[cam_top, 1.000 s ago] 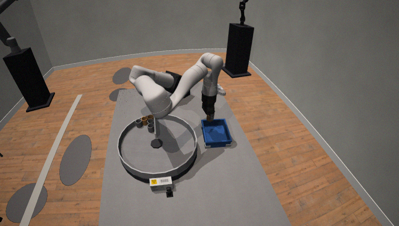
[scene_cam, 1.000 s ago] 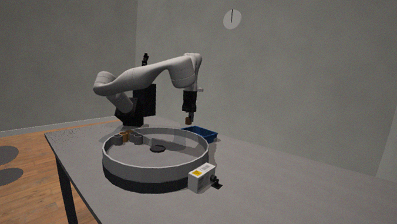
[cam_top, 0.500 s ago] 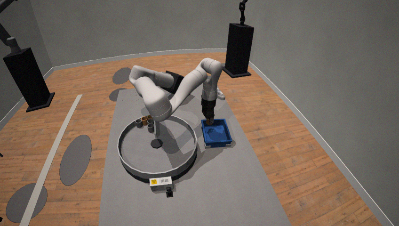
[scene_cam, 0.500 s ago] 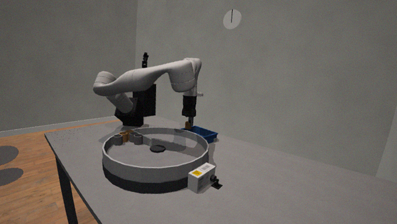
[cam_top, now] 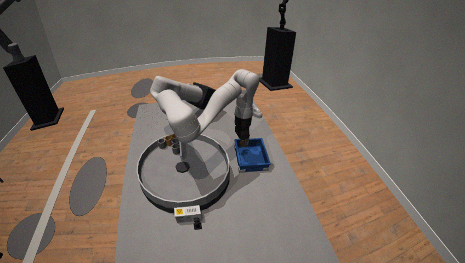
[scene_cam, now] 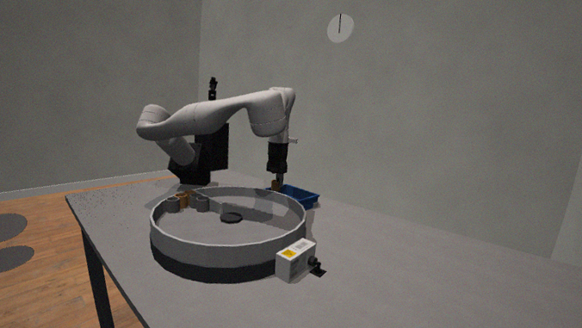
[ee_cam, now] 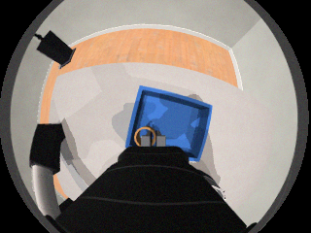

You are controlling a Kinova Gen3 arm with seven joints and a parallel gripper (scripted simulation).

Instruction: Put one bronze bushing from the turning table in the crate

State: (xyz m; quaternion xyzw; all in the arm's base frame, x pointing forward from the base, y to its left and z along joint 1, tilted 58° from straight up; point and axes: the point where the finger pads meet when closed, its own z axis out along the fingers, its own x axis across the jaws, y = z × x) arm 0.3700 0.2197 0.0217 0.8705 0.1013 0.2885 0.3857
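Right now the blue crate is 6 cm below my hand, 4 cm ahead of it and 2 cm to the left of it. Round my hand: round grey turning table (33 cm to the right, 3 cm below, 3 cm ahead).
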